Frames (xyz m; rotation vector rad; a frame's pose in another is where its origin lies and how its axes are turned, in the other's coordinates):
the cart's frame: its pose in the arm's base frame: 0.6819 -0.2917 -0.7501 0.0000 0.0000 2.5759
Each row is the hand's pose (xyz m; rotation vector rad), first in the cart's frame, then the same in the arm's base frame.
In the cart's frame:
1: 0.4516 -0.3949 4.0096 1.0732 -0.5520 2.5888
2: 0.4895 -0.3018 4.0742 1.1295 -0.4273 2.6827
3: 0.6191 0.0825 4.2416 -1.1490 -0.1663 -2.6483
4: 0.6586 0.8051 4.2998 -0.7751 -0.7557 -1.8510
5: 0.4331 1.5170 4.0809 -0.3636 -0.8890 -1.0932
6: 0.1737 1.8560 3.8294 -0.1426 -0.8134 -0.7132
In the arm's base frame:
1: 0.5123 0.2837 3.2595 -0.6118 -0.6464 -0.8233
2: 0.4304 0.2255 3.3241 -0.5181 -0.6894 -0.7367
3: 0.1150 -0.0295 3.4915 -0.1140 -0.8143 -0.2764
4: -0.3056 -0.6184 3.5497 0.4376 -0.8207 0.5195
5: -0.4968 -1.3402 3.3308 0.7693 -0.6109 1.2927
6: -0.4596 -1.7655 3.0793 0.8294 -0.4072 1.7087

